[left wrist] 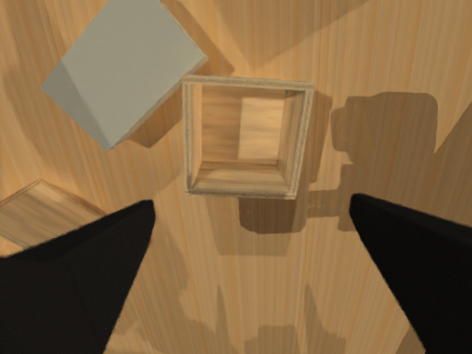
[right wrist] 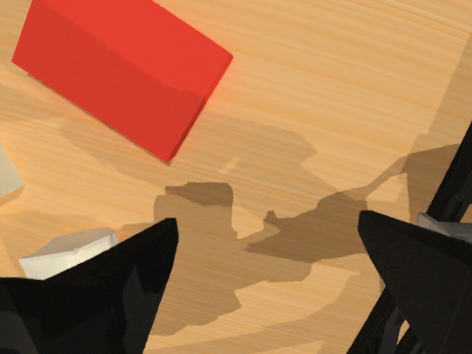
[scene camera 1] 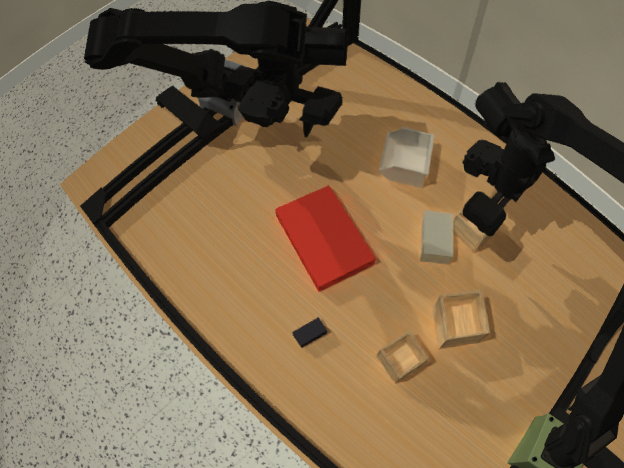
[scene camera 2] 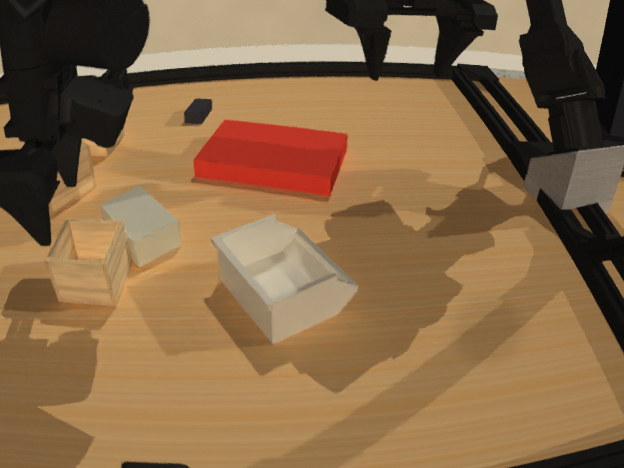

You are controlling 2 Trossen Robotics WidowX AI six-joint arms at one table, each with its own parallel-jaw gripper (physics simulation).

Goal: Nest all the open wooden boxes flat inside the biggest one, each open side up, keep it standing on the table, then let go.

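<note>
The biggest open wooden box (scene camera 1: 462, 317) (scene camera 2: 85, 173) stands open side up, partly behind my left gripper in scene camera 2. The smallest wooden box (scene camera 1: 405, 356) (scene camera 2: 103, 149) stands open side up beside it. A third wooden box (scene camera 1: 467, 234) (scene camera 2: 83, 282) (left wrist: 237, 177) stands apart from both, upright and open side up, close to the grey-green block. My left gripper (scene camera 2: 57, 214) (left wrist: 252, 206) is open and empty above this third box, its fingers spread wider than the box. My right gripper (scene camera 2: 409, 75) (right wrist: 267, 224) is open and empty above the table, away from the boxes.
The grey-green block (scene camera 1: 437, 236) (scene camera 2: 143, 221) (left wrist: 125, 75) lies right beside the third box. A white open box (scene camera 1: 407, 156) (scene camera 2: 302, 302) (right wrist: 75, 255), a red slab (scene camera 1: 325, 236) (scene camera 2: 272, 151) (right wrist: 120, 75) and a small black block (scene camera 1: 309, 332) (scene camera 2: 198, 110) also rest on the table.
</note>
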